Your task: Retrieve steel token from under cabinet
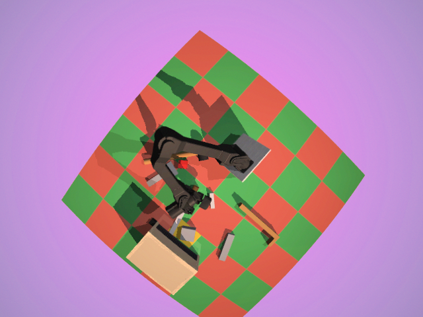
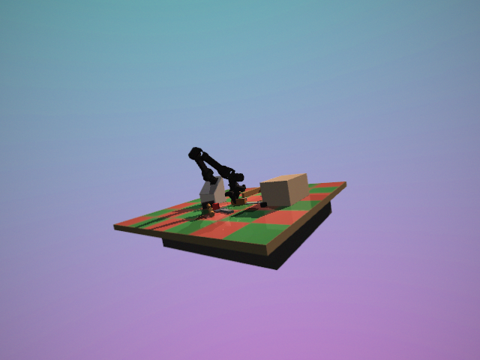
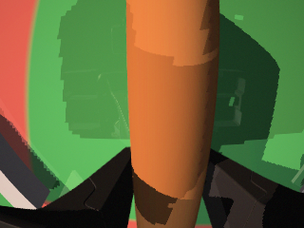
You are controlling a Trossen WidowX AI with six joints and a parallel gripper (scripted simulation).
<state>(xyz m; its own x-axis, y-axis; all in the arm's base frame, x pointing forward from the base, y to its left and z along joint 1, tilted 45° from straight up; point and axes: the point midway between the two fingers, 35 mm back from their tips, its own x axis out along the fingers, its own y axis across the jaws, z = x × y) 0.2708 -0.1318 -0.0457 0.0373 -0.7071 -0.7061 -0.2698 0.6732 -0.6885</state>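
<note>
The pale bar is 40 mm behind my gripper tip and 100 mm to the left of it. Round my gripper tip: grey block 180 mm ahead, 130 mm to the left, 10 mm above; then grey t-shaped tool 40 mm ahead, 170 mm to the right; then red cube 70 mm behind, 140 mm to the right, 10 mm above.
</note>
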